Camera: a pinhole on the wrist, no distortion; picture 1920 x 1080 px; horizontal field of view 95.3 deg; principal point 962.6 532.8 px. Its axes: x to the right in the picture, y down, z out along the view. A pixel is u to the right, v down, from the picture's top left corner.
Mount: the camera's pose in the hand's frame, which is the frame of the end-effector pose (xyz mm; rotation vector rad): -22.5 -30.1 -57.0 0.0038 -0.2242 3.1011
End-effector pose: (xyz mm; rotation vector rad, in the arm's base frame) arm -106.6 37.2 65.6 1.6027 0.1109 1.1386
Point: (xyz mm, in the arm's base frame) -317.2 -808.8 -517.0
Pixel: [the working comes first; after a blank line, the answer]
In the camera's frame: 945.8 -25.6 457.1

outside the picture
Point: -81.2 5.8 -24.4
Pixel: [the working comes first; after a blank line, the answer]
In the camera's frame: 35.9 29.1 95.2

1292.8 800.7
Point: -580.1 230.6 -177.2
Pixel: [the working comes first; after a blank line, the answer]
In the camera's frame: 257.1 85.3 -425.1

behind the camera
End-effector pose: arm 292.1 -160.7 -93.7 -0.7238 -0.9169 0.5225
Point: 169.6 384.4 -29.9
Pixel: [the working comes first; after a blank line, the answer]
In the camera's frame: -350.2 -411.7 314.5

outside the picture
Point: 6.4 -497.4 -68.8
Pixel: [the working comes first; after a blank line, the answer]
In the camera's frame: 335.7 159.9 221.7

outside the picture
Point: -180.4 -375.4 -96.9
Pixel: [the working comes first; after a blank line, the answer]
In the camera's frame: 368.3 15.2 390.8

1787.4 566.9
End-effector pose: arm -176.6 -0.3 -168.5 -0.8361 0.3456 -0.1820
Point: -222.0 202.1 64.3
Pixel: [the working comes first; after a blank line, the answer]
In the camera's frame: 132.8 -30.0 323.0

1322.4 451.5
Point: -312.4 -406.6 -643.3
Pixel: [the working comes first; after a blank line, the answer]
In the camera's frame: -121.9 -37.1 -579.4

behind the camera
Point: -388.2 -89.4 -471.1
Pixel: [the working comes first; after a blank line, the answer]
In the camera's frame: 84.1 -150.5 -295.3

behind the camera
